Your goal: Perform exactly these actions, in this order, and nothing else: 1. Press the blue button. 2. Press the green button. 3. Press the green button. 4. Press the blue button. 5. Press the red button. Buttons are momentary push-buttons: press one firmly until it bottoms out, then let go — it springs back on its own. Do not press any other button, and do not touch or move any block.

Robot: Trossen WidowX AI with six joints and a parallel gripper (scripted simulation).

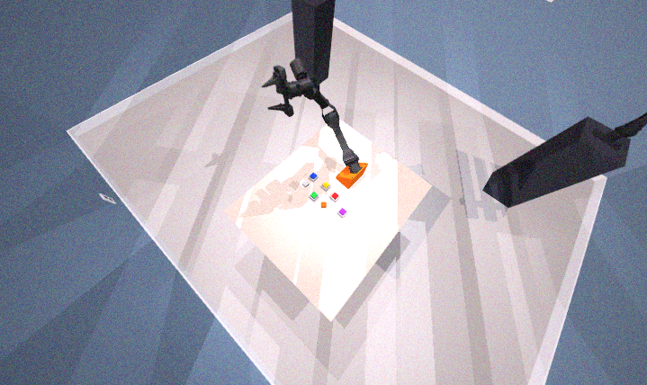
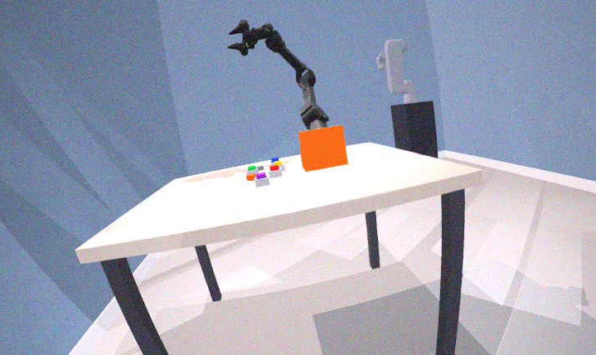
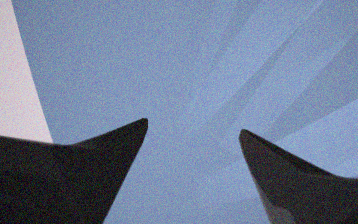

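Now: gripper tip 12 cm past the blue button, 17 cm to the right of it and 61 cm above it. Also, from my gripper tip: green button 2 cm behind, 26 cm to the left, 61 cm below; then small grey block 5 cm behind, 16 cm to the left, 64 cm below; then yellow button 12 cm behind, 27 cm to the left, 61 cm below.
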